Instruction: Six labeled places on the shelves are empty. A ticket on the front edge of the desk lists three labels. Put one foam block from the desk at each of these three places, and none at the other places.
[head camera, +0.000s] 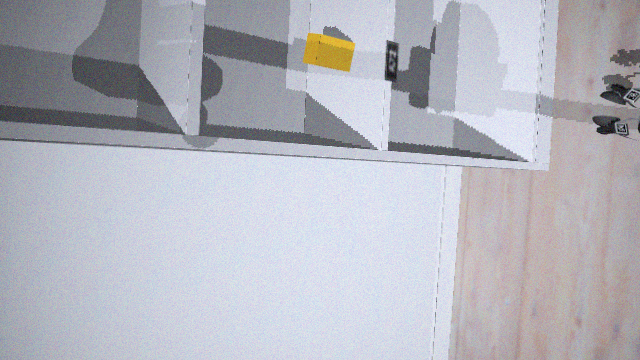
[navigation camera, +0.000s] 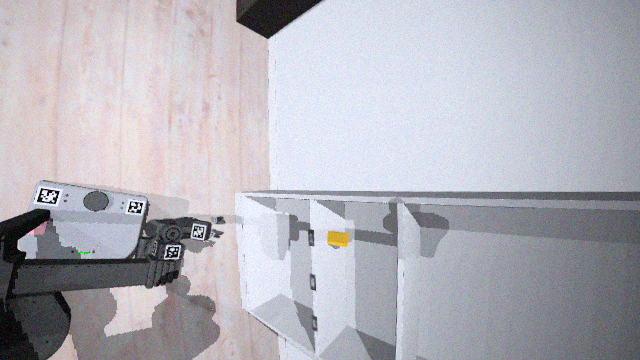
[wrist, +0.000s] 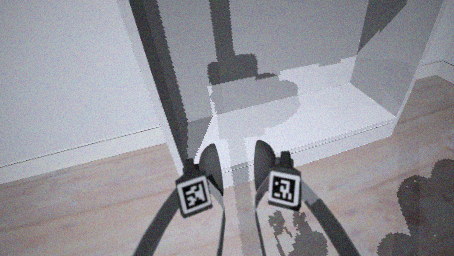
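A yellow foam block stands on a shelf board of the white shelf unit, behind the end label plate. Two more label plates, one in the middle and one farther along, sit on the same board's edge with no block seen behind them. The label text is too blurred to read. My gripper is outside the unit, in front of its lowest part. Its fingers are partly apart with nothing between them. The desk and its ticket do not show.
My base and the drawn-in arm are in front of the shelf unit on the wooden floor. A white wall runs beside the unit. A dark object is at the top of the navigation view.
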